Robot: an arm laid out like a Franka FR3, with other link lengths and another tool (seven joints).
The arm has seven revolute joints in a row. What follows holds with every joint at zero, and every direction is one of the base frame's.
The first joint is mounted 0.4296 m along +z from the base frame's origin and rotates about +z.
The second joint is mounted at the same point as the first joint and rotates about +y.
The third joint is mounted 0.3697 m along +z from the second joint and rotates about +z.
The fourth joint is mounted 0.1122 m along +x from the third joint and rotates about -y.
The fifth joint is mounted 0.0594 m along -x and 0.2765 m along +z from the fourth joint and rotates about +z.
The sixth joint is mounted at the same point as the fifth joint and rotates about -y.
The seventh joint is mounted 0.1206 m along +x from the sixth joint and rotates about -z.
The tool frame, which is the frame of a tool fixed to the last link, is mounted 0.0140 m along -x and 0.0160 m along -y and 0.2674 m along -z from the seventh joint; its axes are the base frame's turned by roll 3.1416, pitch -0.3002 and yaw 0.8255 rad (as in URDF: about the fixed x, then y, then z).
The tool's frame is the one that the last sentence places.
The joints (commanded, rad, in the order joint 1, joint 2, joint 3, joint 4, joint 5, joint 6, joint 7), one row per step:
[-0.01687, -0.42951, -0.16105, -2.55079, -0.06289, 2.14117, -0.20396]
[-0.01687, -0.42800, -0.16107, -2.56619, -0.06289, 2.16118, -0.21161]
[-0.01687, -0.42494, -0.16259, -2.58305, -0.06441, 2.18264, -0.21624]
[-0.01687, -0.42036, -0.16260, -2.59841, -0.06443, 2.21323, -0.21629]
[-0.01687, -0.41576, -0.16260, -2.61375, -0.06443, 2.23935, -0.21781]
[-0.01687, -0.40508, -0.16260, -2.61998, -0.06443, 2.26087, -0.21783]
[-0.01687, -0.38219, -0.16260, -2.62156, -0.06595, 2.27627, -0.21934]
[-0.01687, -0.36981, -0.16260, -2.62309, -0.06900, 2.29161, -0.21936]
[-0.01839, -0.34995, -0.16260, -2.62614, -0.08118, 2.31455, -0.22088]
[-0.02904, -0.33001, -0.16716, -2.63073, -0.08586, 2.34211, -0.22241]
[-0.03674, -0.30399, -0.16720, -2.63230, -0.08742, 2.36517, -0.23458]
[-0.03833, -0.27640, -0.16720, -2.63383, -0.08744, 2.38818, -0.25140]
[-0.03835, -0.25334, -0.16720, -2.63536, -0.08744, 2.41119, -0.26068]
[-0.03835, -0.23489, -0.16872, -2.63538, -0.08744, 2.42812, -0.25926]
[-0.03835, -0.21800, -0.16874, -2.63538, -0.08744, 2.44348, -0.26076]
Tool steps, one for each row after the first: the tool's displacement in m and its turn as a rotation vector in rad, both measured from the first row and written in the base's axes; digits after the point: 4 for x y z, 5 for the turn. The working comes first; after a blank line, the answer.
Tool pose at each row, in the base's axes (x y z in m, rotation vector in rad; the steps are taken from these numbers as rounded here):
[0.3217, -0.0839, 0.4509, -2.68092, -1.29514, -0.43742]
[0.3217, -0.0834, 0.4469, -2.67507, -1.30688, -0.44086]
[0.3213, -0.0835, 0.4420, -2.67203, -1.31397, -0.44204]
[0.3238, -0.0833, 0.4383, -2.67394, -1.31846, -0.45607]
[0.3251, -0.0829, 0.4341, -2.67363, -1.32336, -0.46409]
[0.3284, -0.0831, 0.4308, -2.67529, -1.32565, -0.46959]
[0.3318, -0.0837, 0.4245, -2.67434, -1.32770, -0.45494]
[0.3352, -0.0845, 0.4217, -2.67603, -1.33265, -0.45411]
[0.3396, -0.0870, 0.4168, -2.67854, -1.34911, -0.44535]
[0.3434, -0.0931, 0.4115, -2.69000, -1.33952, -0.44750]
[0.3477, -0.0967, 0.4046, -2.68744, -1.34771, -0.43793]
[0.3525, -0.0981, 0.3971, -2.67586, -1.36737, -0.42587]
[0.3572, -0.0988, 0.3910, -2.66952, -1.38053, -0.42095]
[0.3607, -0.0998, 0.3863, -2.67228, -1.37749, -0.41822]
[0.3640, -0.1004, 0.3819, -2.67175, -1.38019, -0.41481]

[0.0000, 0.0005, -0.0040, -0.00021, -0.00326, 0.00838]
[-0.0004, 0.0004, -0.0089, -0.00090, -0.00479, 0.01330]
[0.0021, 0.0006, -0.0126, -0.00232, -0.01541, 0.01396]
[0.0034, 0.0010, -0.0168, -0.00314, -0.02163, 0.01613]
[0.0067, 0.0008, -0.0201, -0.00471, -0.02615, 0.01629]
[0.0101, 0.0002, -0.0264, -0.00716, -0.01684, 0.01872]
[0.0135, -0.0006, -0.0292, -0.01097, -0.01785, 0.02066]
[0.0179, -0.0031, -0.0341, -0.02213, -0.01655, 0.02878]
[0.0217, -0.0092, -0.0394, -0.02639, -0.01884, 0.01892]
[0.0260, -0.0128, -0.0463, -0.02973, -0.01383, 0.02485]
[0.0308, -0.0142, -0.0538, -0.03183, -0.00744, 0.04062]
[0.0355, -0.0149, -0.0599, -0.03393, -0.00561, 0.05037]
[0.0390, -0.0159, -0.0646, -0.03510, -0.00390, 0.04783]
[0.0423, -0.0165, -0.0690, -0.03655, -0.00219, 0.04966]

